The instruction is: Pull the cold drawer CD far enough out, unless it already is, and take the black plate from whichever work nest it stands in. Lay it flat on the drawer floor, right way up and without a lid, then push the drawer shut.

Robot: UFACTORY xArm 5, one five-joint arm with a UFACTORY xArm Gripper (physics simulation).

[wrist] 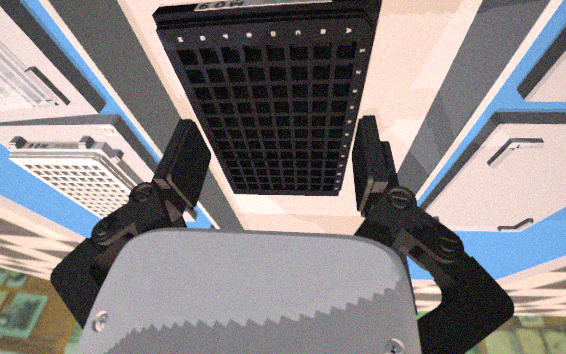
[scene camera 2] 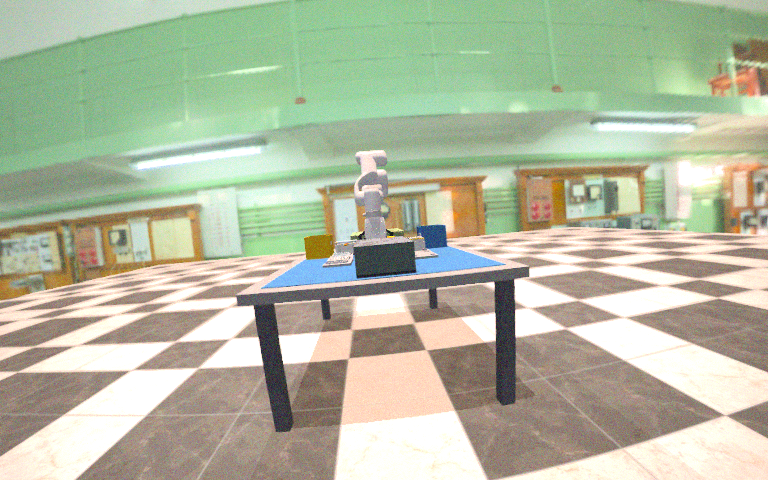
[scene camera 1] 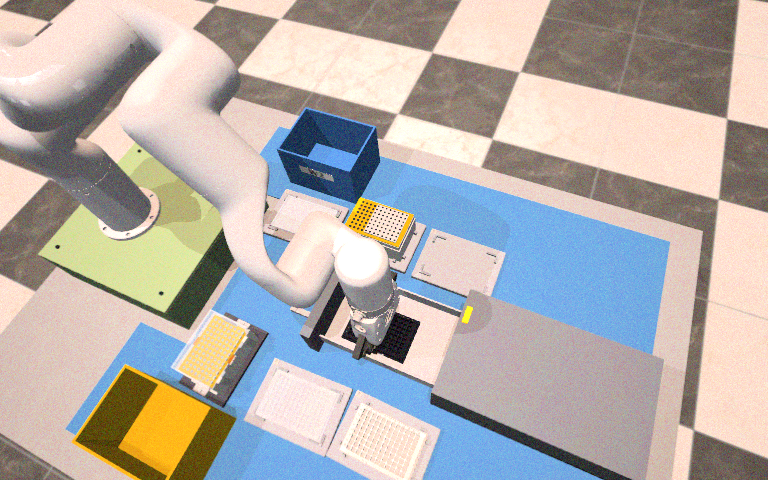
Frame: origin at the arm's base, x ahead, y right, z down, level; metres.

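Where they show: gripper, between the fingertips: [wrist: 276,135]; arm's base, origin of its link: [scene camera 1: 131,214].
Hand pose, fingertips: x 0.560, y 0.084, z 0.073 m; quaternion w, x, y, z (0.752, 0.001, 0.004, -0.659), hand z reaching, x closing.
Things, the pixels of their top centre, and the offset from my fingertips.
- black plate, centre of its top: [wrist: 276,140] [scene camera 1: 380,328] dx +0.002, dy +0.000, dz -0.002 m
- yellow-topped rack, centre of its top: [scene camera 1: 378,220] [scene camera 2: 414,237] dx -0.058, dy -0.205, dz -0.046 m
- empty nest, centre of its top: [wrist: 516,201] [scene camera 1: 459,262] [scene camera 2: 420,252] dx +0.118, dy -0.177, dz +0.013 m
The drawer [scene camera 1: 436,331] [wrist: 405,45] is pulled out of its grey cabinet [scene camera 1: 560,362] [scene camera 2: 385,257]. The black plate [scene camera 1: 404,339] [wrist: 272,107] lies on the drawer floor, looking flat, with its wells and lettering facing up and no lid on it. My gripper [scene camera 1: 370,333] [wrist: 276,135] is open and stands low over the drawer. In the wrist view its fingers are on either side of the plate, near its end towards the drawer front. The arm hides part of the plate in scene camera 1. No black plate shows in the visible work nests.
The dark drawer front [scene camera 1: 323,308] stands beside the wrist. A yellow-topped rack [scene camera 1: 382,220] and an empty nest [scene camera 1: 458,260] [wrist: 500,175] are on one side. Two white plates [scene camera 1: 297,399] [scene camera 1: 385,438] are on the other. Blue [scene camera 1: 362,164] and yellow [scene camera 1: 127,370] bins stand farther off.
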